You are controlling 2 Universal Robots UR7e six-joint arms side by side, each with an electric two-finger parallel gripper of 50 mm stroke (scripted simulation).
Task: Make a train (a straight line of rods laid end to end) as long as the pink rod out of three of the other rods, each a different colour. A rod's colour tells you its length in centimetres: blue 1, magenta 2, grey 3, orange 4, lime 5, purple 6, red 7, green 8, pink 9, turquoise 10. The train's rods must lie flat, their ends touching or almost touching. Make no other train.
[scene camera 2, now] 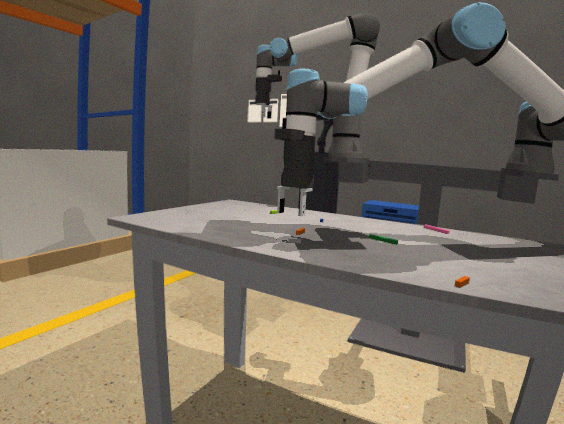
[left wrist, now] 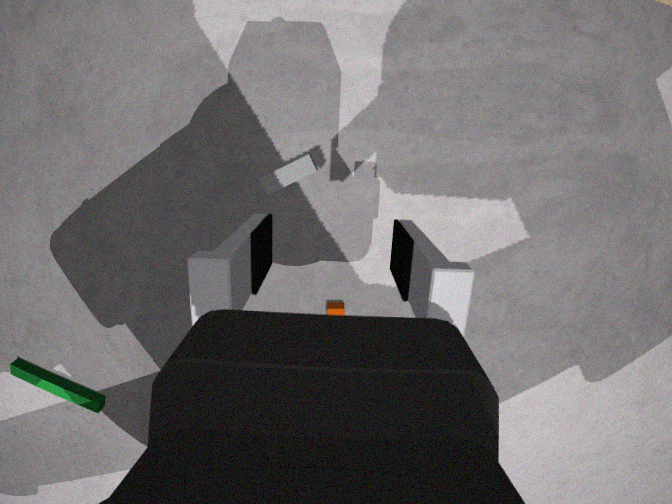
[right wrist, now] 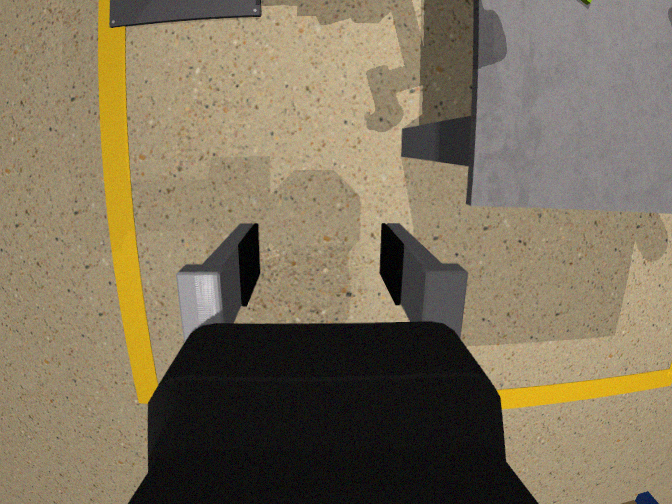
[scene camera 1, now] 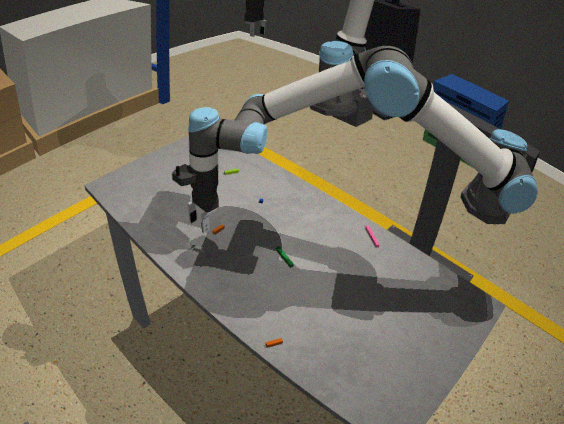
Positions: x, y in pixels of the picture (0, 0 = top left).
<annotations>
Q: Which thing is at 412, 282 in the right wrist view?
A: My right gripper.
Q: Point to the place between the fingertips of my left gripper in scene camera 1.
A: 199, 225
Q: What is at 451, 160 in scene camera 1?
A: A dark post.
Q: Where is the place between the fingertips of my left gripper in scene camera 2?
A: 290, 213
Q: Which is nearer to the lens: the grey rod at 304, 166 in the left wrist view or the green rod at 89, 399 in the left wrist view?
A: The grey rod.
</annotations>
